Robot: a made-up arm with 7 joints. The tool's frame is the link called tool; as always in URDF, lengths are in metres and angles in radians. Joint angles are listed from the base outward.
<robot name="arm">
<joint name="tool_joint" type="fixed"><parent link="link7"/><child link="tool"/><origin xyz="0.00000 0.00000 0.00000" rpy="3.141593 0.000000 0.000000"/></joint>
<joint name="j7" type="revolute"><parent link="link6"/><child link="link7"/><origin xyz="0.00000 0.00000 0.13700"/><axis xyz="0 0 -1"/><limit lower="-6.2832" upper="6.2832"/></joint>
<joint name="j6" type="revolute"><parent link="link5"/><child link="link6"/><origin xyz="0.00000 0.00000 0.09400"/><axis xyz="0 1 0"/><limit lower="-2.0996" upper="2.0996"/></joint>
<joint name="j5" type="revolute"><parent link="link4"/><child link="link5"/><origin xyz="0.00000 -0.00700 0.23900"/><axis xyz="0 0 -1"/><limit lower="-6.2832" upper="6.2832"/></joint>
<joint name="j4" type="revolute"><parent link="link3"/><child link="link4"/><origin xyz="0.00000 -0.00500 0.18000"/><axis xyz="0 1 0"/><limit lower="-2.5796" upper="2.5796"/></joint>
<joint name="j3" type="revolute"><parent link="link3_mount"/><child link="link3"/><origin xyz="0.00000 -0.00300 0.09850"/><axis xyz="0 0 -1"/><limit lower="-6.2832" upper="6.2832"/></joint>
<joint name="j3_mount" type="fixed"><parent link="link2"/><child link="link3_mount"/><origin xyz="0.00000 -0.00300 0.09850"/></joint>
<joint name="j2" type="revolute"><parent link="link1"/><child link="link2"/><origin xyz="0.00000 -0.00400 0.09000"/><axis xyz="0 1 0"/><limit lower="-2.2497" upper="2.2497"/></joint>
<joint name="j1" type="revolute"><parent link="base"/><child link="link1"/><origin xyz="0.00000 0.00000 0.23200"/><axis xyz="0 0 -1"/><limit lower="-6.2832" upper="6.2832"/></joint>
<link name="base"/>
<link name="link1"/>
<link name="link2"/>
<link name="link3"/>
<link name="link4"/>
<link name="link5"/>
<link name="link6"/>
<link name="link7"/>
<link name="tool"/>
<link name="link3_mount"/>
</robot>
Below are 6 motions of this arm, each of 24 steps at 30 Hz.
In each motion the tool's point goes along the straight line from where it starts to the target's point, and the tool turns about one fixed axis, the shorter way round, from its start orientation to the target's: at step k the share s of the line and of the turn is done. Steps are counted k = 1, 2, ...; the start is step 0. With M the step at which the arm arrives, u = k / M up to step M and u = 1 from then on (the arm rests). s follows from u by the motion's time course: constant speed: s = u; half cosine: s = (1 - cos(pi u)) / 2; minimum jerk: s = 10 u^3 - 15 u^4 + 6 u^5.
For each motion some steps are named. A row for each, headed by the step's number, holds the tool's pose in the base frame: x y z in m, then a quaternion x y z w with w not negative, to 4 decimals.
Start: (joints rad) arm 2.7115 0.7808 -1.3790 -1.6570 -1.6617 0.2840 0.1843
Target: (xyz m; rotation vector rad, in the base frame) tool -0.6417 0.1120 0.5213 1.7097 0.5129 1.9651
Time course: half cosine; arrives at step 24
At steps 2, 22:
2: -0.3365 0.3490 0.6371 0.7259 -0.3056 0.2574 0.5599
22: -0.6364 0.1161 0.5233 0.6303 0.1790 0.7134 0.2484

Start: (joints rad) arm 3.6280 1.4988 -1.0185 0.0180 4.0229 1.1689 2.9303
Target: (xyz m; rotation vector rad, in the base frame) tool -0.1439 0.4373 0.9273 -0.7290 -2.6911 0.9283
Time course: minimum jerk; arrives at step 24
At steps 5, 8, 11, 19, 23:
5: -0.6216 0.3812 0.5161 0.1211 0.9763 -0.1321 0.1214
8: -0.5474 0.3899 0.5800 0.1418 0.9727 -0.1618 0.0871
11: -0.4389 0.4027 0.6734 0.1714 0.9631 -0.2044 0.0365
19: -0.1768 0.4334 0.8989 -0.2388 -0.9187 0.3025 0.0860
23: -0.1442 0.4373 0.9270 -0.2467 -0.9112 0.3142 0.1012

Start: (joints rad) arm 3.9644 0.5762 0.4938 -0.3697 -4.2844 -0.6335 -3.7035
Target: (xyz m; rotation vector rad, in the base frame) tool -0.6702 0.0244 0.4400 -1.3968 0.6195 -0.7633
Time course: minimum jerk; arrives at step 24
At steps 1, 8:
1: -0.3270 0.1970 1.0405 -0.1982 0.8707 -0.1622 0.4199
8: -0.3988 0.1609 0.9148 -0.3071 0.7819 -0.2123 0.4993

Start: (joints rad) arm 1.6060 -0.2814 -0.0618 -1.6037 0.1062 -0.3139 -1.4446
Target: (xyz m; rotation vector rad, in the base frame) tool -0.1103 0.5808 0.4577 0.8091 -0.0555 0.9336
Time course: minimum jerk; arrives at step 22
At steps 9, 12, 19, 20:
9: -0.0550 0.5485 0.4868 0.4336 -0.0446 0.2163 0.8736
12: -0.0758 0.5607 0.4758 0.4158 -0.0378 0.3019 0.8571
19: -0.1086 0.5798 0.4586 0.3813 -0.0266 0.4311 0.8173
20: -0.1098 0.5805 0.4580 0.3799 -0.0262 0.4356 0.8157

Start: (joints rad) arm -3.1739 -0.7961 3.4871 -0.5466 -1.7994 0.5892 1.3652
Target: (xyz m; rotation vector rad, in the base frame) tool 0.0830 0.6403 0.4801 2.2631 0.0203 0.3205
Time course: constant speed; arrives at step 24
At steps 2, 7, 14, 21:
2: 0.3579 0.2042 0.9544 0.9116 0.1168 -0.1423 0.3676
7: 0.2954 0.3033 0.8466 0.9162 0.0927 -0.0812 0.3814
14: 0.2079 0.4421 0.6957 0.9156 0.0582 0.0049 0.3977
21: 0.1205 0.5808 0.5448 0.9070 0.0232 0.0909 0.4106

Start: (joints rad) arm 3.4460 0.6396 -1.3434 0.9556 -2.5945 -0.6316 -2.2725
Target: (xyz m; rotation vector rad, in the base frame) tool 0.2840 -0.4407 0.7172 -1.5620 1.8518 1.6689
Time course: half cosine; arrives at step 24
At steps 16, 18, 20, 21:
16: 0.0758 -0.3843 0.7127 -0.4149 0.6527 0.5897 0.2327
18: 0.1620 -0.4076 0.7145 -0.4637 0.6443 0.5815 0.1783
20: 0.2282 -0.4256 0.7160 -0.4994 0.6354 0.5730 0.1358
21: 0.2523 -0.4321 0.7165 -0.5121 0.6317 0.5695 0.1203

